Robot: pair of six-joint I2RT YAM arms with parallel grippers.
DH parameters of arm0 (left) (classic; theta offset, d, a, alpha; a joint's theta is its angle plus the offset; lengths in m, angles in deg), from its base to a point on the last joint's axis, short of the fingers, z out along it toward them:
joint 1: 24.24 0.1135 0.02 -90
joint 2: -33.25 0 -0.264 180
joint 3: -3.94 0 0.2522 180
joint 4: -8.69 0 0.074 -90
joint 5: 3.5 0 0 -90
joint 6: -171.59 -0.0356 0 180
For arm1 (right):
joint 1: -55.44 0.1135 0.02 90
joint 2: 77.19 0 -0.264 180
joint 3: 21.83 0 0.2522 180
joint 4: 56.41 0 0.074 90
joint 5: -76.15 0 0 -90
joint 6: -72.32 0.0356 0 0
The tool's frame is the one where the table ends.
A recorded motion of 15 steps. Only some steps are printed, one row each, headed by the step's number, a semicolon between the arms.
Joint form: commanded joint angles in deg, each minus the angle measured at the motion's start. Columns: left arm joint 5, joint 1, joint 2, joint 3, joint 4, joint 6; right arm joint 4, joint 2, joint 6, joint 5, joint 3, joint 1.
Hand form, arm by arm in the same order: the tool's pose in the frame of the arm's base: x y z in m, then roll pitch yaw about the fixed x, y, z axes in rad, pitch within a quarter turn. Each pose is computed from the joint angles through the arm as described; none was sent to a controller.
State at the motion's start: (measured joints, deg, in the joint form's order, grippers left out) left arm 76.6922 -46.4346 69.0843 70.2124 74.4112 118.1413; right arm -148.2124 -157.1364 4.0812 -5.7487 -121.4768 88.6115
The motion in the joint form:
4: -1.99 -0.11 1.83 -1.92 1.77 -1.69; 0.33 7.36 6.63 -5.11 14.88 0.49
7: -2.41 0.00 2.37 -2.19 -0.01 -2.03; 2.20 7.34 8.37 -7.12 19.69 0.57
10: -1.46 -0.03 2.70 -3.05 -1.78 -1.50; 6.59 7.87 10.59 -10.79 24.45 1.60
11: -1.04 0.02 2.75 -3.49 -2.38 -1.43; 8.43 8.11 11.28 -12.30 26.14 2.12
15: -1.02 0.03 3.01 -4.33 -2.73 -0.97; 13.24 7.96 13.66 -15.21 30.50 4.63
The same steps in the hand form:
4: 0.1126 -0.0383 0.3170 -2.6739 0.7719 -2.6349; 0.1740 0.1137 0.3110 3.0976 0.1890 -3.0587
7: 0.1167 -0.0395 0.3172 -2.6647 0.7888 -2.6247; 0.1716 0.1139 0.2891 3.0881 0.1254 -3.0831
10: 0.1202 -0.0416 0.3144 -2.6360 0.7823 -2.6120; 0.1680 0.1187 0.2699 3.0280 0.0915 -3.1013
11: 0.1212 -0.0422 0.3127 -2.6289 0.7792 -2.6110; 0.1663 0.1209 0.2633 3.0012 0.0816 -3.1027
15: 0.1229 -0.0428 0.3081 -2.6364 0.7672 -2.6113; 0.1605 0.1301 0.2440 2.9539 0.0509 -3.0955

